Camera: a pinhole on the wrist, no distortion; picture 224 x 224 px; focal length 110.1 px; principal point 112.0 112.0 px. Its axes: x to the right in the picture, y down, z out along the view. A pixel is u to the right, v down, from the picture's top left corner.
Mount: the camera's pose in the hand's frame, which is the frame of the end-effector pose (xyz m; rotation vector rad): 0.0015 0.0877 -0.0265 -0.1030 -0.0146 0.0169
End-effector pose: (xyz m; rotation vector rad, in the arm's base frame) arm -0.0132 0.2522 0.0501 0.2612 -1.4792 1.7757
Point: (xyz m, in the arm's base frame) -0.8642 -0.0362 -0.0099
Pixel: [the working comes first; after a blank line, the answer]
In the camera's frame: 0.4182 0.4682 0.5851

190.7 200.1
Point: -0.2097 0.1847 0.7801
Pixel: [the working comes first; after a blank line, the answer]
In the camera's frame: 0.5394 -0.5360 0.3058

outside the picture
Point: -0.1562 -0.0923 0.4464
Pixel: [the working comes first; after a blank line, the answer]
In the camera's frame: 0.1860 -0.3345 0.4654

156.0 32.9
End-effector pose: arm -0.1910 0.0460 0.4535 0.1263 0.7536 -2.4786
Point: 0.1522 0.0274 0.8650
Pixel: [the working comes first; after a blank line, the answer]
In the camera's frame: -0.3780 -0.1312 0.3980

7.4 75.7
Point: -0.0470 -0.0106 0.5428
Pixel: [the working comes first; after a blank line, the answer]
In the camera's frame: -0.1166 -0.0290 0.1407

20.8 89.3
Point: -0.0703 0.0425 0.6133
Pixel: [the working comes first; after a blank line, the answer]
In the camera's frame: -0.1397 -0.1149 0.1613

16.6 33.5
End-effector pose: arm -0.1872 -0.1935 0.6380 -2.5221 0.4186 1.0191
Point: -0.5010 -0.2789 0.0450
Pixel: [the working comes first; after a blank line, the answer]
In the camera's frame: 0.2263 0.1946 0.5866

154.5 148.5
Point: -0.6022 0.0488 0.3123
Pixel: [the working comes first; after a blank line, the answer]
In the camera's frame: -0.0806 -0.1134 0.5922

97.0 90.9
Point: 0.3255 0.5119 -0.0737
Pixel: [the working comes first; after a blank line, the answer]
In the camera's frame: 0.7626 -0.8093 0.4221

outside the picture
